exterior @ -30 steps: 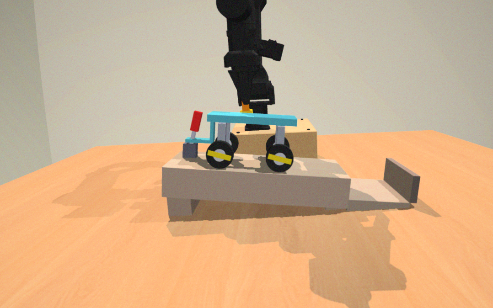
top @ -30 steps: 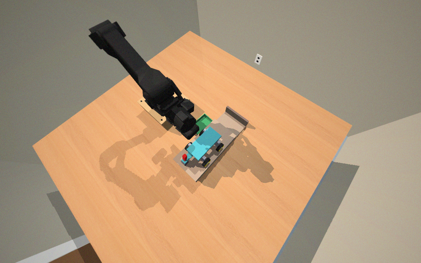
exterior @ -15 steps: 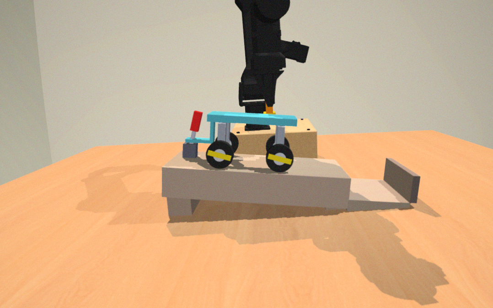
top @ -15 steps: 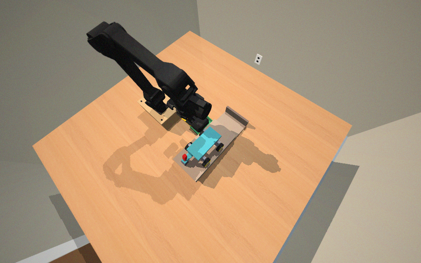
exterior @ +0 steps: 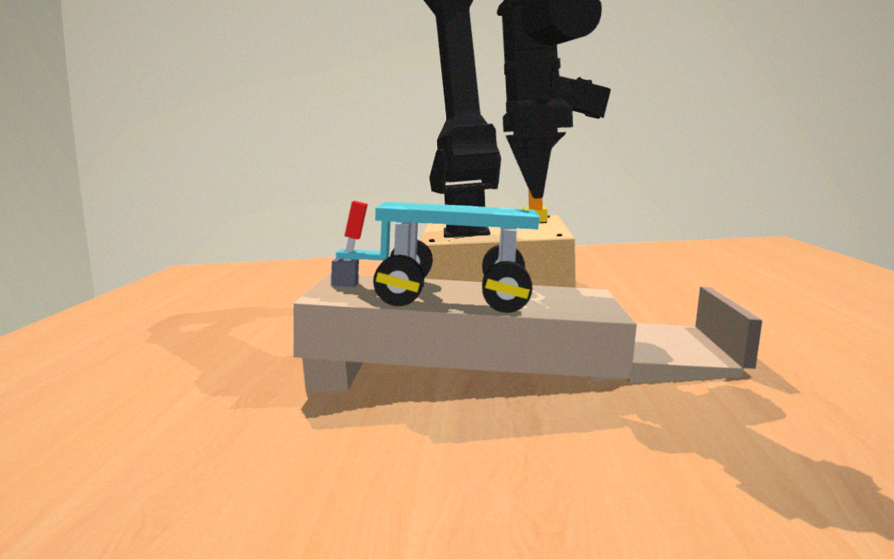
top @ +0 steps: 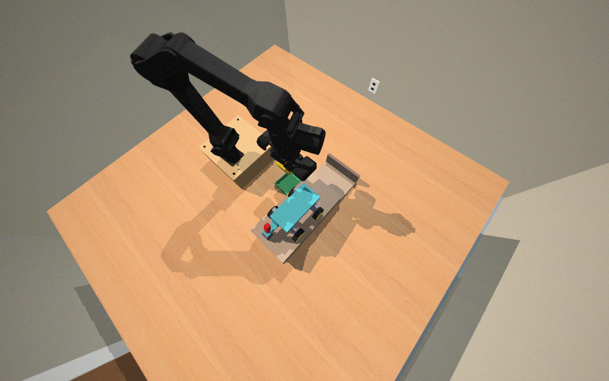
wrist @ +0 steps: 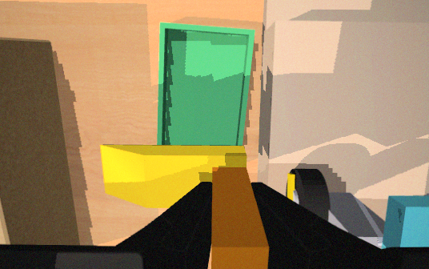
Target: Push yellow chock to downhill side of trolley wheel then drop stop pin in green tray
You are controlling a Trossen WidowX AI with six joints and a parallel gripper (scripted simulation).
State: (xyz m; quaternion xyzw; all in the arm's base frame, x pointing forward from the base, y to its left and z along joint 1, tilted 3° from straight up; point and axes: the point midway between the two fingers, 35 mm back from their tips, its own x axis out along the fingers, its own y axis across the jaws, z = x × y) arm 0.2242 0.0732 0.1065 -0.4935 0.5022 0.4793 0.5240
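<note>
The red-headed stop pin is 200 mm to the right of my gripper tip, 80 mm ahead of it and 30 mm below it. From my gripper tip the other things lie so: yellow chock: 20 mm behind, 10 mm below; then trolley: 100 mm ahead, 90 mm to the right, 40 mm below; then green tray: 160 mm below, 20 mm behind, 10 mm to the left.
</note>
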